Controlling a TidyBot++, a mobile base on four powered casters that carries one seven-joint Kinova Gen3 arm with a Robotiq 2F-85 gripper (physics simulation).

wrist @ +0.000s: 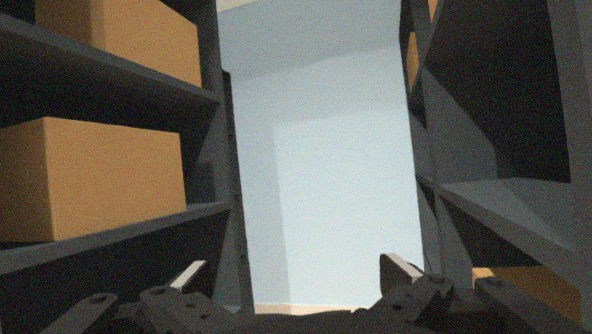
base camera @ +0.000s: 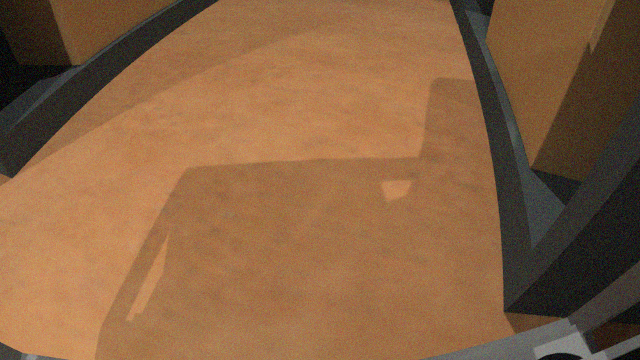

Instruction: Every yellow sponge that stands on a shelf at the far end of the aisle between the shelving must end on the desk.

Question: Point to a grey shelving unit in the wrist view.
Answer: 501, 90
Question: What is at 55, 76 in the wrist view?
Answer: A grey shelving unit.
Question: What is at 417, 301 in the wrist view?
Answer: The gripper.
